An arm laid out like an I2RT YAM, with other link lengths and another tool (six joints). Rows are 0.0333 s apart.
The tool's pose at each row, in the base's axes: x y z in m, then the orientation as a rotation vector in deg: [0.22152, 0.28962, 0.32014, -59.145, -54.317, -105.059]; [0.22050, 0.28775, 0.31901, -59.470, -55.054, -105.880]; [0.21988, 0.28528, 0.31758, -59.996, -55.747, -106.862]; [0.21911, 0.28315, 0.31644, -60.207, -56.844, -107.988]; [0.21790, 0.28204, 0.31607, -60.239, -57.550, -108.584]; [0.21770, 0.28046, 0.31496, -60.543, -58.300, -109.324]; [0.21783, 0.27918, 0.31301, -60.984, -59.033, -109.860]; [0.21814, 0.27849, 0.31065, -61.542, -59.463, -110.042]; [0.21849, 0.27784, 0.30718, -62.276, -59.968, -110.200]
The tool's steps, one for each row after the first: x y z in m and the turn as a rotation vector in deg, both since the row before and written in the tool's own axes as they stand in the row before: [-0.00015, -0.00043, -0.00237, -0.260, -0.465, -0.999]; [-0.00041, 0.00011, -0.00289, -0.459, -0.571, -1.083]; [-0.00021, -0.00008, -0.00253, -0.222, -0.507, -1.429]; [0.00039, -0.00068, -0.00149, -0.030, -0.265, -0.830]; [-0.00056, 0.00019, -0.00185, -0.208, -0.465, -0.945]; [-0.00152, 0.00010, -0.00177, -0.161, -0.570, -0.778]; [-0.00209, -0.00015, -0.00132, -0.145, -0.555, -0.345]; [-0.00312, -0.00048, -0.00162, -0.172, -0.710, -0.362]
